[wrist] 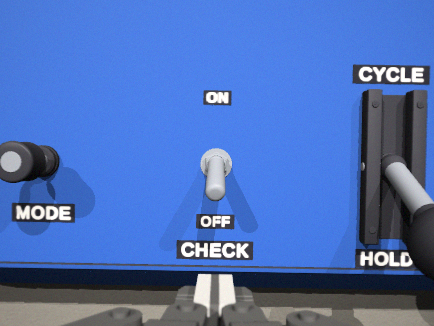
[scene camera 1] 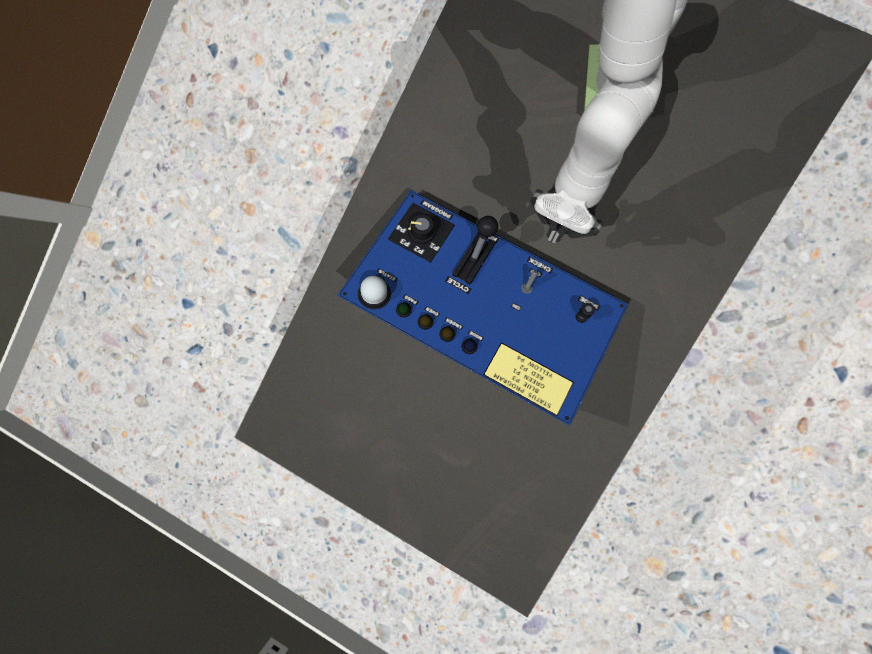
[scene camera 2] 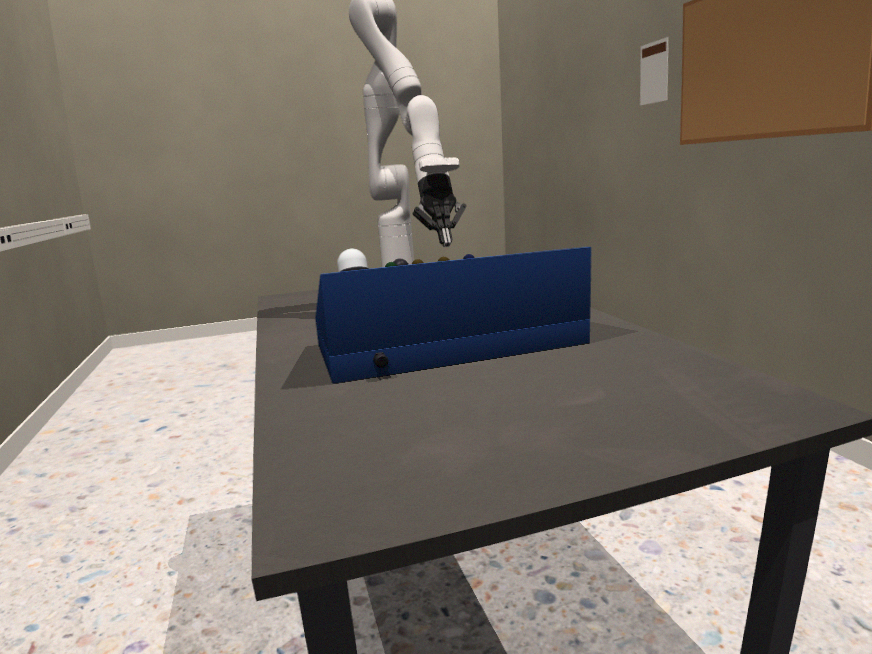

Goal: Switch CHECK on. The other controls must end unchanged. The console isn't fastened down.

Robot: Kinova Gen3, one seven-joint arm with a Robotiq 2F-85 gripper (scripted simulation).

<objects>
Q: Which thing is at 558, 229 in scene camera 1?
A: My gripper.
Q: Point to a blue console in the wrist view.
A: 128, 109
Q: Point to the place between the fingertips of my gripper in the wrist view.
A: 214, 298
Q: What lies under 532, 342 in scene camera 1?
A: A blue console.
</objects>
